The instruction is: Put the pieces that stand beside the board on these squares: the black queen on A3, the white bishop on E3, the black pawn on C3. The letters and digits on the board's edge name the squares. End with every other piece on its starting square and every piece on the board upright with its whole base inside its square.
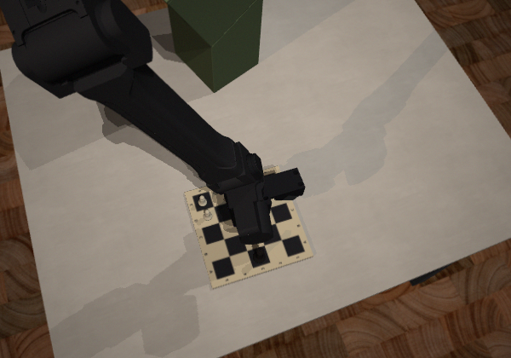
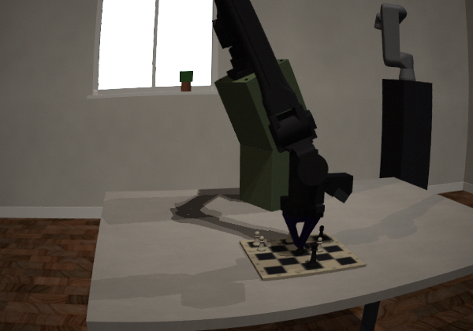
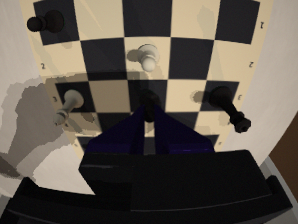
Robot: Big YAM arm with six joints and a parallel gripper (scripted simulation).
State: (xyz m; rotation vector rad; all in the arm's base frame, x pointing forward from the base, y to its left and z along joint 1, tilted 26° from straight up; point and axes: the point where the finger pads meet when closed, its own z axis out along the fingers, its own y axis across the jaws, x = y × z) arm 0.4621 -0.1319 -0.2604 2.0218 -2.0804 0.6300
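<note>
My hand is 30 mm above the chessboard. Round my hand: black queen (80 mm ahead); then white bishop (80 mm behind, 10 mm to the left).
</note>
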